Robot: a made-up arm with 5 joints. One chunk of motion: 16 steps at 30 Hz.
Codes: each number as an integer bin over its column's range. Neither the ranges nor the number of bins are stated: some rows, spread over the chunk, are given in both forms.
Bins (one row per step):
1: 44 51 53 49 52 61
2: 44 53 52 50 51 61
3: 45 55 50 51 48 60
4: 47 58 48 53 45 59
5: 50 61 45 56 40 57
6: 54 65 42 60 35 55
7: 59 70 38 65 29 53
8: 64 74 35 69 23 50
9: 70 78 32 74 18 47
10: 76 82 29 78 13 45
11: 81 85 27 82 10 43
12: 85 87 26 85 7 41
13: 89 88 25 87 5 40
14: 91 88 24 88 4 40
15: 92 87 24 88 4 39
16: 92 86 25 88 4 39
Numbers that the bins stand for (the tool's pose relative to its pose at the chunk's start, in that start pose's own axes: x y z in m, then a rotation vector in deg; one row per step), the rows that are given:
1: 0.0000 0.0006 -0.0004 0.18 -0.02 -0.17
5: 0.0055 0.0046 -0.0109 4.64 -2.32 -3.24
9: 0.0236 0.0115 -0.0280 16.09 -6.55 -10.92
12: 0.0373 0.0152 -0.0359 23.09 -8.66 -15.53
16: 0.0436 0.0147 -0.0372 25.00 -9.23 -17.06
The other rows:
2: 0.0000 0.0014 -0.0017 0.82 -0.21 -0.17
3: 0.0009 0.0022 -0.0043 1.45 -0.79 -0.94
4: 0.0027 0.0034 -0.0070 2.73 -1.36 -1.71
6: 0.0091 0.0063 -0.0148 7.18 -3.28 -4.78
7: 0.0136 0.0083 -0.0201 10.36 -4.43 -6.31
8: 0.0182 0.0099 -0.0240 12.91 -5.59 -8.62
10: 0.0291 0.0131 -0.0319 18.64 -7.51 -12.45
11: 0.0336 0.0143 -0.0345 21.18 -8.08 -13.99
13: 0.0409 0.0156 -0.0372 24.36 -9.04 -16.29
14: 0.0427 0.0156 -0.0385 25.00 -9.23 -16.29
15: 0.0436 0.0152 -0.0385 25.00 -9.23 -17.06

